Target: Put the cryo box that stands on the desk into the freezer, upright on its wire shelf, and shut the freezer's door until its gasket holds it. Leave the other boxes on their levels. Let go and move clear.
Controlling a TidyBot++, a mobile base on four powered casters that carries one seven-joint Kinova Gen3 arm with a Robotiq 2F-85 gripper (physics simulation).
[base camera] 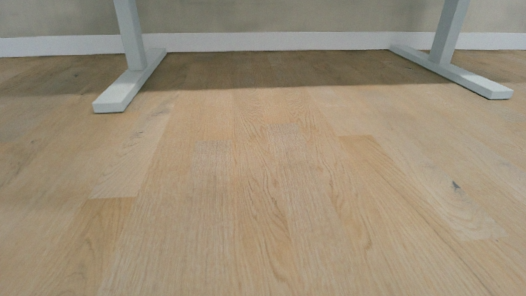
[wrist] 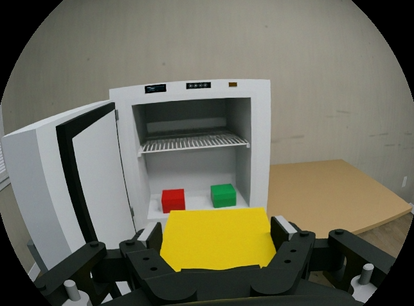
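Frame: origin at the arm's base, x ahead, y left, z up, level; centimetres.
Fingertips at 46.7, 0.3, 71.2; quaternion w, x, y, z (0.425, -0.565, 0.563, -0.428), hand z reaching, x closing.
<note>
A point is followed by its place in that frame, as x, y, z.
In the wrist view my gripper (wrist: pixel 216 233) is shut on the yellow cryo box (wrist: pixel 217 237), one finger pad at each side. The box is in front of the freezer (wrist: pixel 260 145), and its near top fills the lower middle of the view. The freezer's door (wrist: pixel 100 175) stands wide open on the left, its black gasket (wrist: pixel 75 185) showing. The wire shelf (wrist: pixel 195 144) runs across the upper part of the cavity, and no box shows on it. A red box (wrist: pixel 173 200) and a green box (wrist: pixel 223 195) sit on the freezer's floor below the shelf.
The desk top (wrist: pixel 320 195) extends to the right of the freezer. The wall (wrist: pixel 325 90) is behind. In the base camera view, two grey desk legs (base camera: pixel 131 35) {117.9, 41.5, -23.6} (base camera: pixel 448 32) {126.1, -79.0, -23.5} with long feet stand left and right on the wooden floor (base camera: pixel 260 200) {48.9, -1.6, -39.7}, before a white skirting board (base camera: pixel 275 41) {165.7, -13.5, -35.2}.
</note>
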